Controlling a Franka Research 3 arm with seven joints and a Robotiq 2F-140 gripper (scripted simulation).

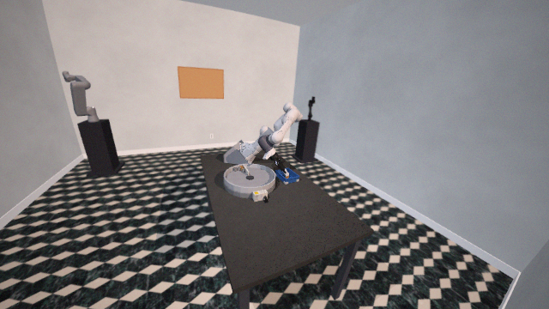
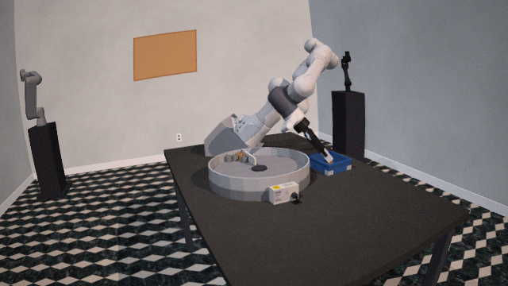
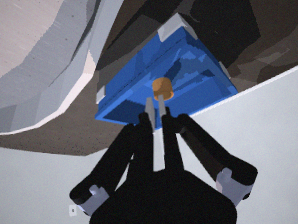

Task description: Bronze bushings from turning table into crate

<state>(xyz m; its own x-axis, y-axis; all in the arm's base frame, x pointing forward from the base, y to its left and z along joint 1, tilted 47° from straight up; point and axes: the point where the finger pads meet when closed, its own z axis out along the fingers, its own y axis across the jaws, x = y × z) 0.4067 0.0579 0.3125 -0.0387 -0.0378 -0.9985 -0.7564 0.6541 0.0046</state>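
The blue crate lies 1 cm behind my hand, 2 cm to the left of it and 4 cm below it. The rest, counted from my hand: round grey turning table: 1 cm behind, 33 cm to the right, 1 cm below.
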